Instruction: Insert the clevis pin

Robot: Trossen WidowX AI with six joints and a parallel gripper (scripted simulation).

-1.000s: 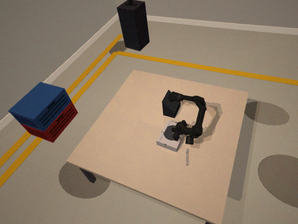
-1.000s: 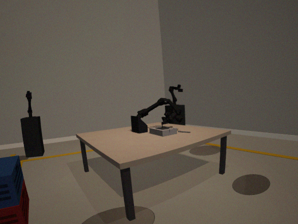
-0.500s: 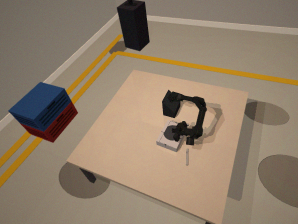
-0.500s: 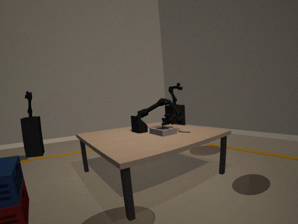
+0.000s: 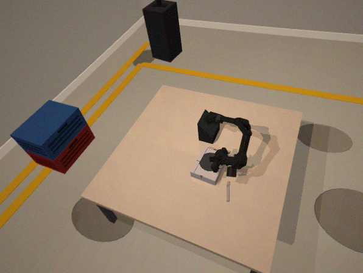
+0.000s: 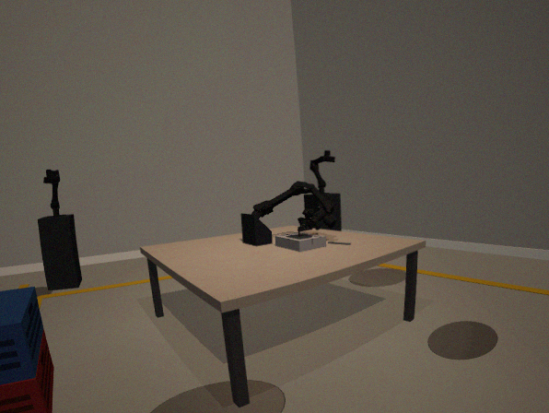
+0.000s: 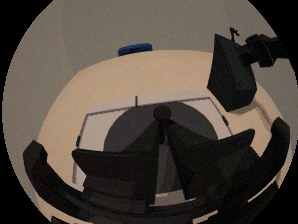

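Right now my gripper tip is 10 mm above the clevis pin. Also, from my gripper tip: tiny grey piece: 170 mm behind, 60 mm to the left, 80 mm below; then wide flat disc: 30 mm below; then steel tray: 10 mm ahead, 50 mm below.
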